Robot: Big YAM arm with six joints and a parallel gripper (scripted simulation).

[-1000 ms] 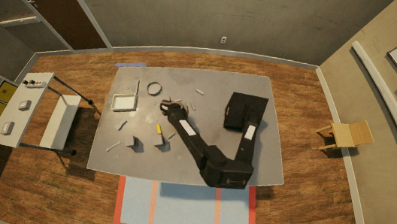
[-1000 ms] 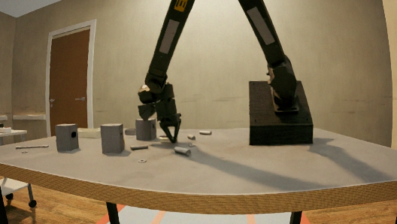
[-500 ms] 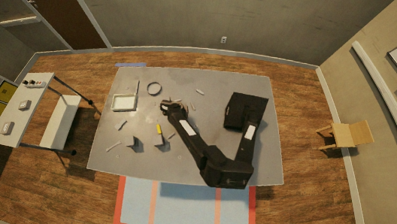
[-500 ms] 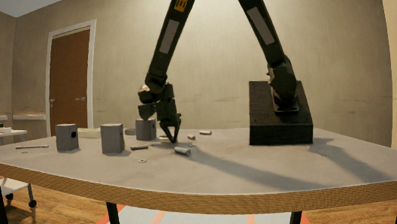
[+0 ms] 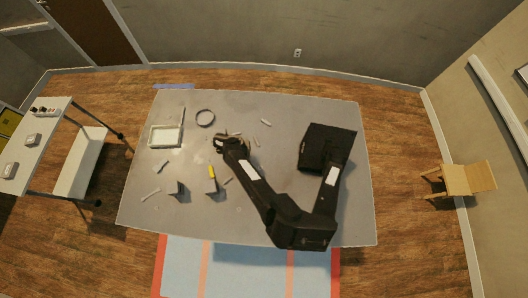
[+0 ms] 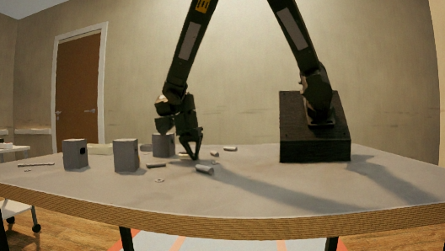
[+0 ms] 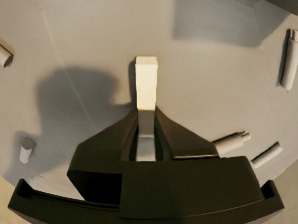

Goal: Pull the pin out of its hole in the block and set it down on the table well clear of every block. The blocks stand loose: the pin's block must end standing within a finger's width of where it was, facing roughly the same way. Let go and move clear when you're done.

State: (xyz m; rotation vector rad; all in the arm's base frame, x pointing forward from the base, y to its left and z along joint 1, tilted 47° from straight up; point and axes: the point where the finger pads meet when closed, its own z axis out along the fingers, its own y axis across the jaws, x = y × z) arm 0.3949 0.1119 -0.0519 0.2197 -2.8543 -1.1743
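The white pin lies 2 cm ahead of my hand. From my hand the other things lie so: white tray 47 cm ahead, 5 cm to the right.
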